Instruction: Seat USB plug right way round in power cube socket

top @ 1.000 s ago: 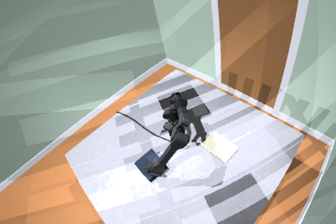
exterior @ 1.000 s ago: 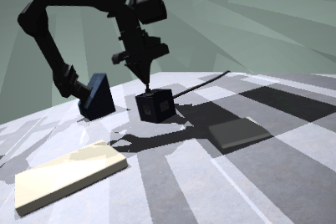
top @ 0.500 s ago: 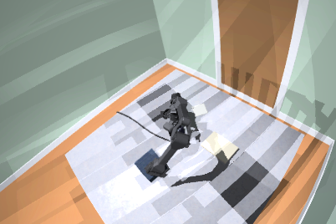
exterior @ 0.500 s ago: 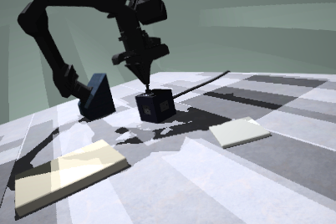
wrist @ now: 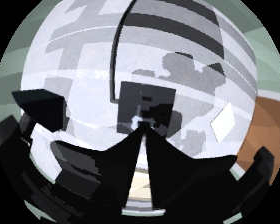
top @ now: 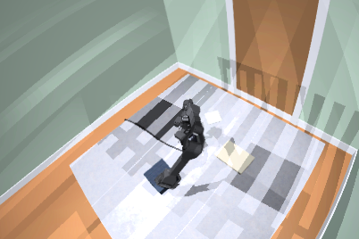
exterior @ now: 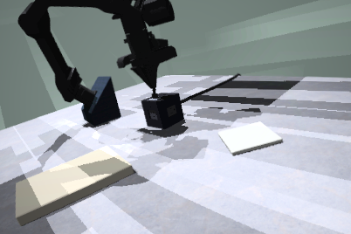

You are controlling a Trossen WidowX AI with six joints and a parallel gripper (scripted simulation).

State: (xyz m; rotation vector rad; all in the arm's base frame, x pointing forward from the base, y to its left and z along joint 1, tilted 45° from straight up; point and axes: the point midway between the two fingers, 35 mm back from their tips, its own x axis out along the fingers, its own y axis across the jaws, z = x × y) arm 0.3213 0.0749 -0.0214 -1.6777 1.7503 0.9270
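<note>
Now: gripper tip 20 mm above the USB plug. Round my gripper tip: cream slab 290 mm to the right, 100 mm below, 80 mm ahead; then thin white tile 270 mm ahead, 100 mm below, 20 mm to the left.
</note>
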